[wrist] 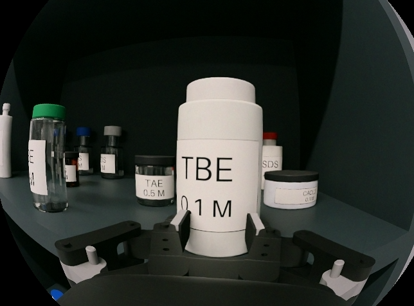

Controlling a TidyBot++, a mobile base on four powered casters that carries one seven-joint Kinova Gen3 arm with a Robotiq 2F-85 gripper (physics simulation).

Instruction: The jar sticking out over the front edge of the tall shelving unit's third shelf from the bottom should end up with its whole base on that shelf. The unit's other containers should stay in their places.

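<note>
A white jar [219,150] labelled TBE 0.1 M stands upright in the middle of the wrist view, directly ahead of my gripper. My gripper [217,224] is partly open, with one fingertip at each side of the jar's lower part in the picture, and it grips nothing. The shelf [105,217] stretches behind and to both sides of the jar. The gripper hides the shelf's front edge near the jar, so I cannot tell how much of the base is on the shelf.
A TAE jar [154,186] stands behind left, a green-capped bottle [55,165] farther left. A low CACL2 jar [291,189] with a black lid and a red-capped SDS bottle [272,155] stand behind right. Small bottles [112,152] [83,150] stand at the back left. A side wall [372,150] is right.
</note>
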